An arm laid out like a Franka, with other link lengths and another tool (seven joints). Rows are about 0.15 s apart.
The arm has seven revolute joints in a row. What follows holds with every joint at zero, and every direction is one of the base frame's. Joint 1 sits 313.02 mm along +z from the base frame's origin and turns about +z. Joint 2 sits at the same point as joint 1 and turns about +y. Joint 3 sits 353.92 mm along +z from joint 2 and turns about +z. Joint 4 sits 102.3 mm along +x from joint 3 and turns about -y. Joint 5 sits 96.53 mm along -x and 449.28 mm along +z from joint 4 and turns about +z. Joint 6 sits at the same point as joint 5 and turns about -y. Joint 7 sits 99.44 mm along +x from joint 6 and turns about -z. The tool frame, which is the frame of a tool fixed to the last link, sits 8 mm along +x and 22 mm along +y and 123.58 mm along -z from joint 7; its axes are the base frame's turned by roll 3.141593, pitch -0.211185 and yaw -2.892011 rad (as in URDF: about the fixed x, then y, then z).
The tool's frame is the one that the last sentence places.
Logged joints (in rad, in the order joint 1, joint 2, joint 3, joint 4, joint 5, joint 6, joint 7), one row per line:
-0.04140 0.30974 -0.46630 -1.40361 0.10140 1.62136 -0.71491
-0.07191 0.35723 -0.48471 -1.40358 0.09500 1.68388 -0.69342
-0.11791 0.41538 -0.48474 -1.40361 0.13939 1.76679 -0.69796
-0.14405 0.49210 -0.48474 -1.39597 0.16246 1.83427 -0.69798
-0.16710 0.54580 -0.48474 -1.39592 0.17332 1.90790 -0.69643
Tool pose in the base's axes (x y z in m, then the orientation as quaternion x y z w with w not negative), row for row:
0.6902 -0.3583 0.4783 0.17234 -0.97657 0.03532 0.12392
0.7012 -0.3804 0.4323 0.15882 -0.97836 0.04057 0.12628
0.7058 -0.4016 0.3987 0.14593 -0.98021 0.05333 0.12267
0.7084 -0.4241 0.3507 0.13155 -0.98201 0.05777 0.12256
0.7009 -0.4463 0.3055 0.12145 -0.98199 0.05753 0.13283
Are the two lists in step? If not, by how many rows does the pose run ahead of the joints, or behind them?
The pose runs 2 rows ahead of the joints: the pose in row i belongs to the joints in row i + 2.
